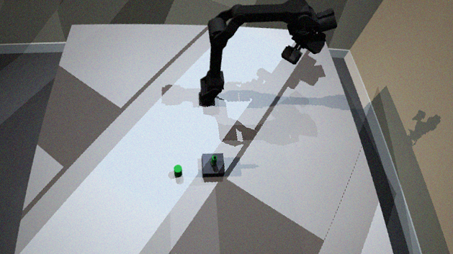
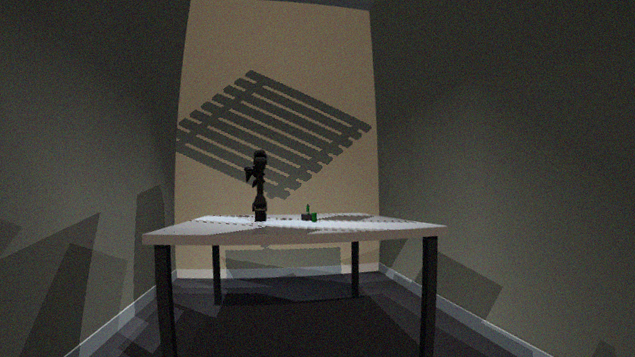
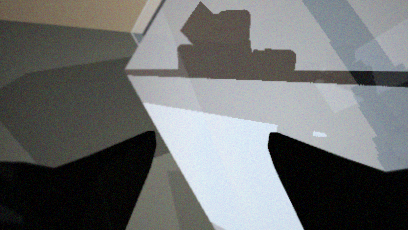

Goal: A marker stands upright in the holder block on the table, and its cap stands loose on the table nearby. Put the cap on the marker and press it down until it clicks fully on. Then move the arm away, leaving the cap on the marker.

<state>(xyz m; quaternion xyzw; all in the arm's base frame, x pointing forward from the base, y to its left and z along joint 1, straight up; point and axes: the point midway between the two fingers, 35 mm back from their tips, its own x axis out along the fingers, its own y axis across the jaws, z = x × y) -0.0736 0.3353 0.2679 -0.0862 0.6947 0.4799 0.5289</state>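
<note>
Now: gripper tip 470 mm to the left of the green cap, 410 mm short of it and 210 mm above it. From my gripper tip the other things lie so: green marker: 390 mm ahead, 340 mm to the right, 160 mm below; dark holder block: 390 mm ahead, 340 mm to the right, 220 mm below.
</note>
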